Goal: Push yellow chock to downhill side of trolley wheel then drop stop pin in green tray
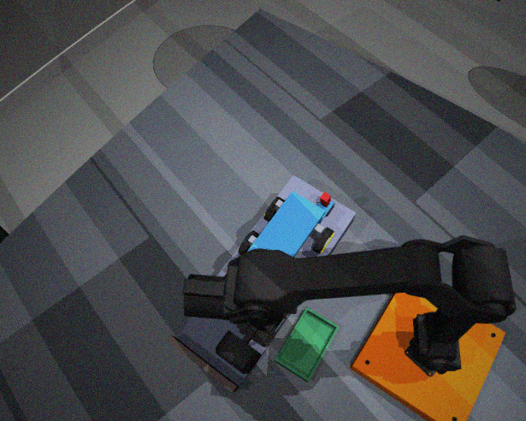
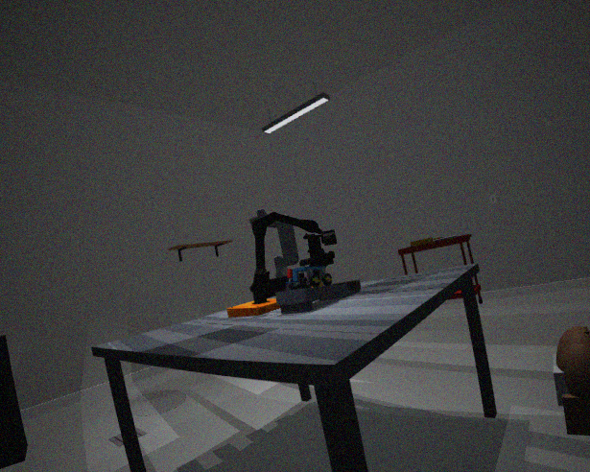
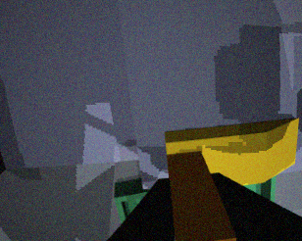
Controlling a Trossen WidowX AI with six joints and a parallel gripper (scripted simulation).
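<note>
The red-headed stop pin lies 8 cm ahead of my gripper tip, 23 cm to the right of it and 4 cm above it. Also, from my gripper tip: yellow chock: 1 cm ahead, 2 cm to the right, 1 cm below; then lilac ramp: 8 cm ahead, 12 cm to the right, 4 cm below; then brown strip: 3 cm ahead, 13 cm to the left, 6 cm below.
</note>
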